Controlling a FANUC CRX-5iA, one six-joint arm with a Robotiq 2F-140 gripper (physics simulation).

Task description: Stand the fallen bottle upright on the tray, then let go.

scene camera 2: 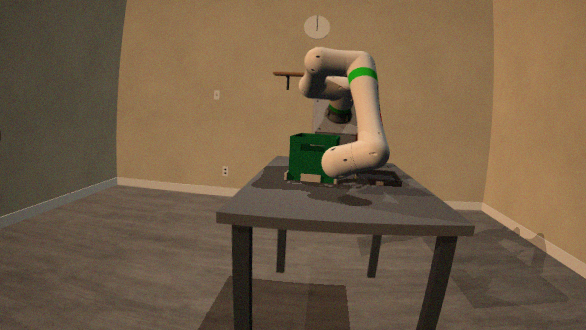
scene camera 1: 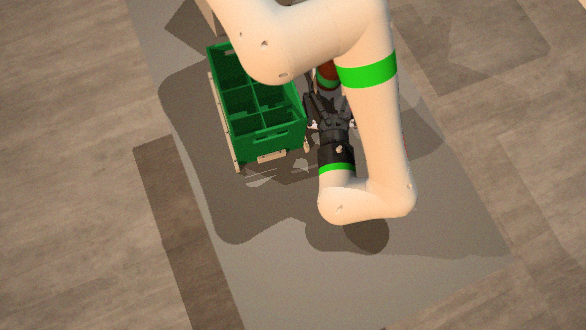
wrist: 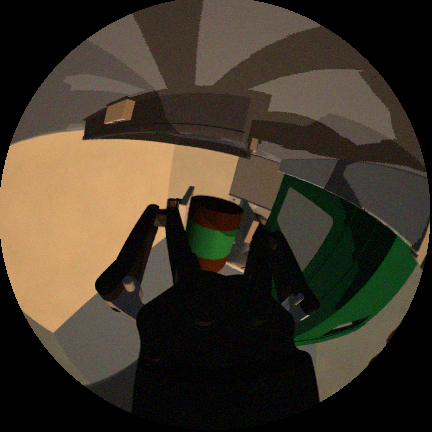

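Seen in the pictures: gripper, fingertip midpoint: (wrist: 215, 200); arm's base, link origin: (scene camera 2: 338, 114).
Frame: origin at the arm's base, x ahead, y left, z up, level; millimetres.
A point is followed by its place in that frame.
Observation:
The bottle (scene camera 1: 327, 75) {y 185, x 436, z -92 mm} (wrist: 212, 242) {y 199, x 436, z -143 mm}, red-brown with a green band, is between the fingers of my gripper (scene camera 1: 328, 86) (wrist: 215, 200) {y 207, x 372, z -173 mm}, which is shut on it. The gripper reaches in sideways. The bottle looks about upright in the wrist view, its broad dark end facing the tray side. The arm hides part of it in scene camera 1 and all of it in scene camera 2. The dark tray (scene camera 2: 395, 183) {y 362, x 468, z -263 mm} (wrist: 200, 107) {y 227, x 494, z -265 mm} shows nearly edge-on in the wrist view. It is mostly hidden under the arm in scene camera 1. Whether the bottle touches it I cannot tell.
A green divided crate (scene camera 1: 250, 152) {y -30, x 570, z -207 mm} (scene camera 2: 302, 167) {y -11, x 567, z -222 mm} (wrist: 385, 285) stands close beside the gripper, left of it in scene camera 1. Crate and tray are on the grey table (scene camera 1: 300, 280) {y 52, x 905, z -276 mm} (scene camera 2: 300, 215) {y 140, x 1039, z -275 mm}. A brownish block (wrist: 257, 180) {y 74, x 82, z -188 mm} shows beyond the bottle in the wrist view.

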